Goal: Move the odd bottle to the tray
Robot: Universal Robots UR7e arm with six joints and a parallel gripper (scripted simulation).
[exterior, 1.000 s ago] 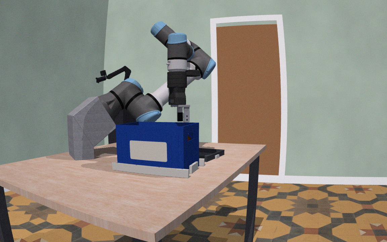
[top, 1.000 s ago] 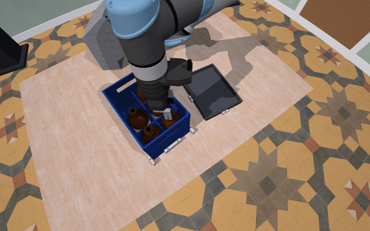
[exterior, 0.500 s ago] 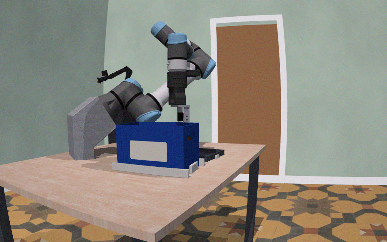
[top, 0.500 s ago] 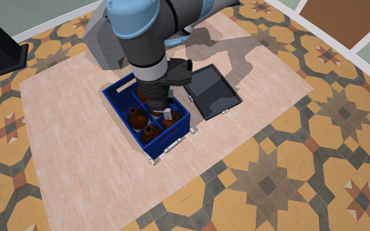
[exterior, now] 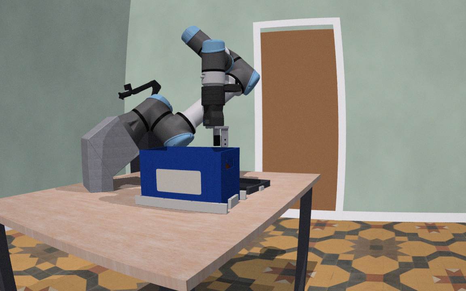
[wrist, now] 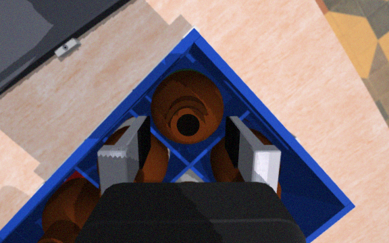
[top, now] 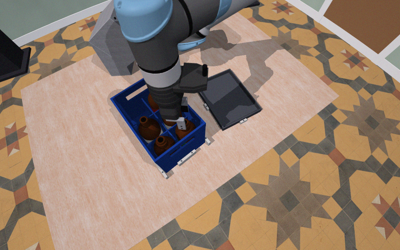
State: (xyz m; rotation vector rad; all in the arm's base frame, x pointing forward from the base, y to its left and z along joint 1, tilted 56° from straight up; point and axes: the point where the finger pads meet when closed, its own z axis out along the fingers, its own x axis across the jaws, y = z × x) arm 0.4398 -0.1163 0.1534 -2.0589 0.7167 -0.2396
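My gripper is now 7 cm past the blue crate, 7 cm to the left of it and 11 cm above it. From my hand the other things lie so: glass bottle (16 cm behind, 6 cm to the right, 11 cm below); dark tray (12 cm behind, 22 cm to the left, 19 cm below).
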